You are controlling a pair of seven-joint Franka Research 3 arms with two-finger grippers.
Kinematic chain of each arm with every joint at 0, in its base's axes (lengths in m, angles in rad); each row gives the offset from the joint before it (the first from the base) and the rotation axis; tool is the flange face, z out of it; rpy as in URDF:
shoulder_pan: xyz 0 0 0.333 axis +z
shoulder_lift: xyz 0 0 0 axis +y
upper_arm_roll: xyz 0 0 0.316 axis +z
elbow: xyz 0.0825 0 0 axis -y
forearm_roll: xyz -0.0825 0 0.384 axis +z
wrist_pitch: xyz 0 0 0 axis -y
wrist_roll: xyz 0.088 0 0 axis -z
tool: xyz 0 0 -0.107 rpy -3.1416 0 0
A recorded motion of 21 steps. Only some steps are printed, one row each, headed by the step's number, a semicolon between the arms.
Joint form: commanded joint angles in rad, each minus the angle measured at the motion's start. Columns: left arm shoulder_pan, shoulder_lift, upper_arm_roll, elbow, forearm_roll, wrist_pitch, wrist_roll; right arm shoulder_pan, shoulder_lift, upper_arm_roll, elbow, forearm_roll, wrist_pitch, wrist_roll.
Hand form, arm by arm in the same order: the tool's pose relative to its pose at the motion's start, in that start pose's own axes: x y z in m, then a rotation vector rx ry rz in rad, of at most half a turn. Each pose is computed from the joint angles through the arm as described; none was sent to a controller.
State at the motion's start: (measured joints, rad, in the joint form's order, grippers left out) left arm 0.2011 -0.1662 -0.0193 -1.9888 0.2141 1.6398 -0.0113; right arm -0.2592 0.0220 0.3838 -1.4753 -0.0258 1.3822 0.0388
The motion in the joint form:
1: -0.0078 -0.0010 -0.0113 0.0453 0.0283 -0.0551 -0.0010; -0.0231 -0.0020 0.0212 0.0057 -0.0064 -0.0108 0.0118
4: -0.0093 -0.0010 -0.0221 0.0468 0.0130 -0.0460 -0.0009; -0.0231 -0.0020 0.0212 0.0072 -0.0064 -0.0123 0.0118
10: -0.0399 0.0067 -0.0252 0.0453 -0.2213 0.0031 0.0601; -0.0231 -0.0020 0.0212 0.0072 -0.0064 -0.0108 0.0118
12: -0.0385 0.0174 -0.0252 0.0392 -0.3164 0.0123 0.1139; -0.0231 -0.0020 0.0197 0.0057 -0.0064 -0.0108 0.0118
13: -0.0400 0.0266 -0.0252 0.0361 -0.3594 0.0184 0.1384; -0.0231 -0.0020 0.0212 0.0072 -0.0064 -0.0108 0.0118
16: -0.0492 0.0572 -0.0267 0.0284 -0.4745 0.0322 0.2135; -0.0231 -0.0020 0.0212 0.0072 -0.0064 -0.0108 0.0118
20: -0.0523 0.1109 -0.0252 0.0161 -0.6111 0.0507 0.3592; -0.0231 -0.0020 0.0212 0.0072 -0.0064 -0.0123 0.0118
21: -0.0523 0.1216 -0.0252 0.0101 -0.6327 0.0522 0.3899; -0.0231 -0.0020 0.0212 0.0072 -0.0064 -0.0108 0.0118
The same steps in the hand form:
1: -0.0040 0.0017 -0.0188 0.0342 -0.0055 0.0075; -0.0021 0.0019 -0.0026 -0.0065 -0.0028 0.0152
4: -0.0028 0.0094 -0.0217 0.0227 0.0074 0.0184; -0.0023 0.0019 -0.0031 -0.0065 -0.0028 0.0152
10: 0.0030 0.0503 -0.0277 -0.2052 0.0520 0.1034; -0.0022 0.0019 -0.0033 -0.0064 -0.0013 0.0152
12: 0.0064 0.0603 -0.0232 -0.2997 0.0514 0.1502; -0.0021 0.0027 -0.0026 -0.0064 -0.0029 0.0167
13: 0.0092 0.0661 -0.0197 -0.3424 0.0500 0.1725; -0.0022 0.0019 -0.0033 -0.0064 -0.0013 0.0152
16: 0.0175 0.0852 -0.0089 -0.4560 0.0448 0.2437; -0.0022 0.0019 -0.0033 -0.0064 -0.0013 0.0152
20: 0.0319 0.1035 0.0135 -0.5955 0.0469 0.3593; -0.0023 0.0019 -0.0031 -0.0065 -0.0028 0.0152
21: 0.0341 0.1068 0.0200 -0.6187 0.0437 0.3830; -0.0022 0.0019 -0.0033 -0.0064 -0.0013 0.0152

